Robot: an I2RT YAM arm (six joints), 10 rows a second.
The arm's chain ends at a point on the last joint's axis. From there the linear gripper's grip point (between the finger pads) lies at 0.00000 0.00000 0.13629 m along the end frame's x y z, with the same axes.
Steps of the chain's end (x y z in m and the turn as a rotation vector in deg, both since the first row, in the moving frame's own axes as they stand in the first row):
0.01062 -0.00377 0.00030 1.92 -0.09 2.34
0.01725 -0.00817 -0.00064 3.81 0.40 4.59
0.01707 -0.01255 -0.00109 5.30 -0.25 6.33
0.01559 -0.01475 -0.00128 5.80 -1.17 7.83
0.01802 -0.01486 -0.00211 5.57 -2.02 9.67
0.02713 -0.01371 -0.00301 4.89 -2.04 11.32
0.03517 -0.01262 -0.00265 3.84 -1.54 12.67
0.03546 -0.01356 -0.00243 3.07 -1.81 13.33
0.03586 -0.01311 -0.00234 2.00 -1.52 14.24
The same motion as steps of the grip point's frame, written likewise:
0.01050 -0.00834 0.00022 1.92 -0.09 2.34
0.01856 -0.01718 -0.00094 3.81 0.40 4.59
0.01717 -0.02515 -0.00167 5.30 -0.25 6.33
0.01376 -0.02867 -0.00200 5.80 -1.17 7.83
0.01436 -0.02843 -0.00284 5.57 -2.02 9.67
0.02346 -0.02573 -0.00359 4.89 -2.04 11.32
0.03255 -0.02208 -0.00300 3.84 -1.54 12.67
0.03204 -0.02129 -0.00269 3.07 -1.81 13.33
0.03287 -0.01826 -0.00247 2.00 -1.52 14.24

